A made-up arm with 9 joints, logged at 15 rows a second.
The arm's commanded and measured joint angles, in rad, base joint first. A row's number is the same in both.
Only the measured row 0 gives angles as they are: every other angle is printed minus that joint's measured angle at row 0.
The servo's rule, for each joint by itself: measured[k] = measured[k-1] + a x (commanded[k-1-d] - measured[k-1]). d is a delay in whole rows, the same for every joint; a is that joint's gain. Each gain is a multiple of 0.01, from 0.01 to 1. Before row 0 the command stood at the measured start. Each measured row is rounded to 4 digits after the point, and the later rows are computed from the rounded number. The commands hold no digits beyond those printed.
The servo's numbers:
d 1
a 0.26 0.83 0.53 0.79 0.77 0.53 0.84 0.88 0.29
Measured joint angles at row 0: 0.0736 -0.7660 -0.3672 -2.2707 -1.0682 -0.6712 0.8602 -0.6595 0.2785
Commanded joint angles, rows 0 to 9: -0.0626 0.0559 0.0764 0.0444 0.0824 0.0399 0.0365 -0.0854 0.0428; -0.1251 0.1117 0.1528 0.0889 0.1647 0.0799 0.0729 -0.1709 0.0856; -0.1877 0.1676 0.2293 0.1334 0.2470 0.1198 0.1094 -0.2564 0.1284; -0.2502 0.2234 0.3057 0.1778 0.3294 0.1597 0.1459 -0.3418 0.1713; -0.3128 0.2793 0.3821 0.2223 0.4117 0.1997 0.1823 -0.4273 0.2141; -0.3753 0.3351 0.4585 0.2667 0.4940 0.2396 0.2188 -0.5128 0.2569; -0.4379 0.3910 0.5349 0.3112 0.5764 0.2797 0.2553 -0.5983 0.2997; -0.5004 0.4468 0.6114 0.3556 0.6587 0.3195 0.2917 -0.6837 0.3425; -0.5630 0.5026 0.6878 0.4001 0.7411 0.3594 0.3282 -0.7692 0.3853; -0.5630 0.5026 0.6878 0.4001 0.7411 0.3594 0.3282 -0.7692 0.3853
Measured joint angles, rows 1 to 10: 0.0000 0.0000 0.0000 0.0000 0.0000 0.0000 0.0000 0.0000 0.0000; -0.0163 0.0464 0.0405 0.0351 0.0634 0.0211 0.0307 -0.0752 0.0124; -0.0446 0.1006 0.1000 0.0776 0.1414 0.0523 0.0661 -0.1594 0.0336; -0.0818 0.1562 0.1685 0.1217 0.2227 0.0881 0.1025 -0.2448 0.0611; -0.1256 0.2120 0.2412 0.1660 0.3049 0.1260 0.1390 -0.3302 0.0931; -0.1743 0.2679 0.3159 0.2105 0.3871 0.1651 0.1754 -0.4156 0.1282; -0.2266 0.3237 0.3915 0.2549 0.4694 0.2046 0.2119 -0.5011 0.1655; -0.2815 0.3796 0.4675 0.2994 0.5518 0.2444 0.2484 -0.5866 0.2044; -0.3384 0.4354 0.5438 0.3438 0.6341 0.2842 0.2848 -0.6720 0.2444; -0.3968 0.4912 0.6201 0.3883 0.7165 0.3241 0.3213 -0.7575 0.2853
